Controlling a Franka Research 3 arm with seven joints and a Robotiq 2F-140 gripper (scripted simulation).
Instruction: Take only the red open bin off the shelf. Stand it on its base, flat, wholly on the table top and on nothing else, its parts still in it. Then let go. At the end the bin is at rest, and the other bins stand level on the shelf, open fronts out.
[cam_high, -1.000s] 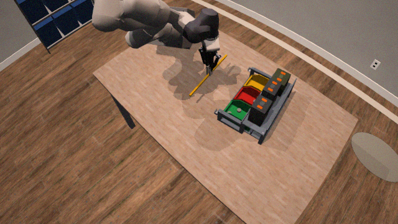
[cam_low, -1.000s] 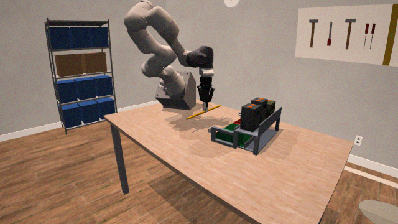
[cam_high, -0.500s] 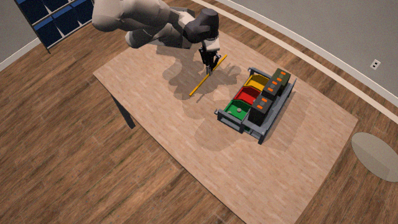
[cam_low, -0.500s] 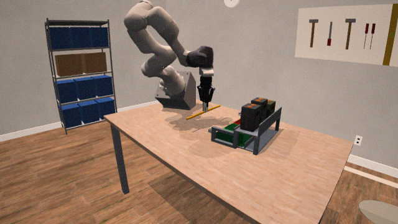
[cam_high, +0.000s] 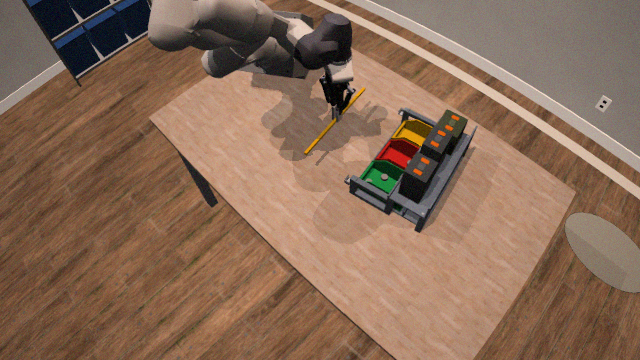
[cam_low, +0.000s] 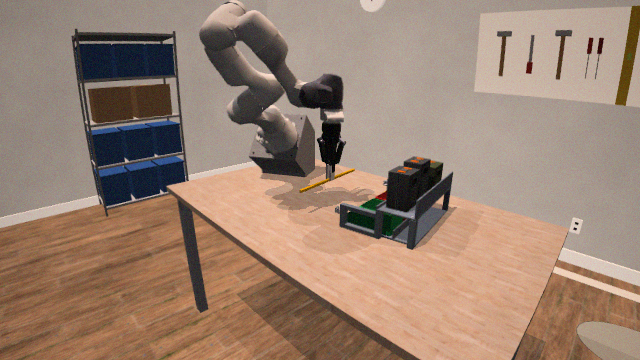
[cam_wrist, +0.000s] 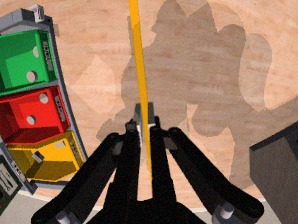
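Right now the yellow bar is 30 mm below my hand. From my hand the other things lie so: red open bin (270 mm ahead, 80 mm below, 20 mm to the right); then yellow bin (280 mm ahead, 90 mm to the left, 80 mm below); then green bin (250 mm ahead, 130 mm to the right, 80 mm below).
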